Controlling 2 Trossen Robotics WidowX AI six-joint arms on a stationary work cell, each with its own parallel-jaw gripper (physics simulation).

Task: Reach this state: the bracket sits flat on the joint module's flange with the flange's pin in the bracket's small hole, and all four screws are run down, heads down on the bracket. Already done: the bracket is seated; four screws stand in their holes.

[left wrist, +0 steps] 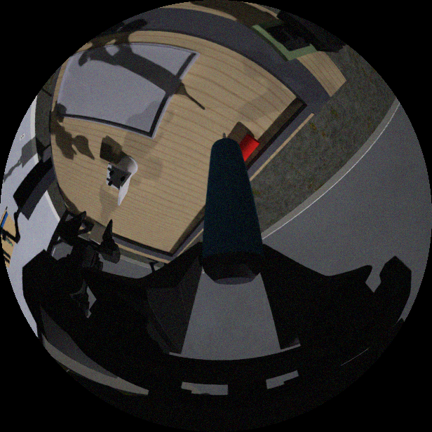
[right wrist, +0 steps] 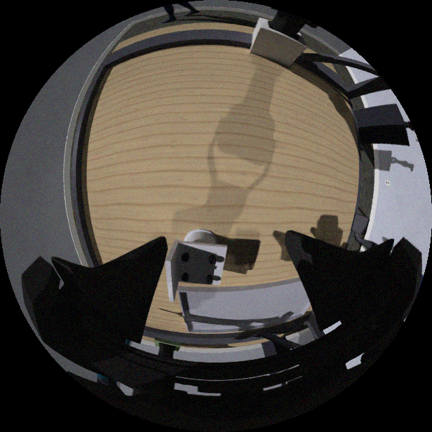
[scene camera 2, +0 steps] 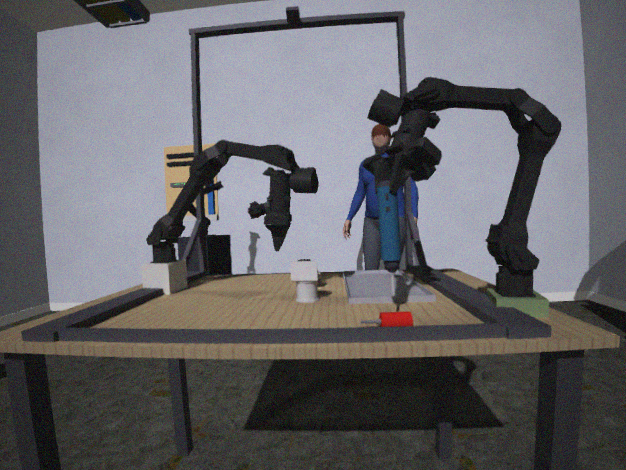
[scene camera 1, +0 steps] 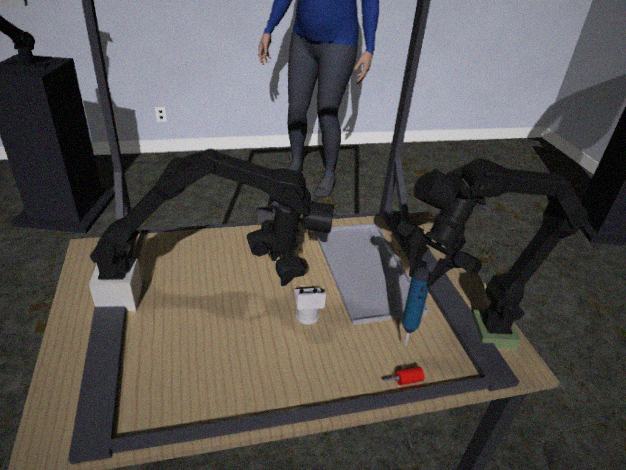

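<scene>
The white bracket sits on the white joint module, which stands mid-table. Dark screws show in the bracket's top in the right wrist view; how deep each sits is unclear, and the pin is not discernible. My left gripper is shut on the blue electric screwdriver, which hangs nearly upright, bit downward, above the table right of the module. My right gripper is open and empty, above the bracket and slightly left.
A grey tray lies right of and behind the module. A red-handled screwdriver lies near the front edge at the right. Dark frame rails border the work area.
</scene>
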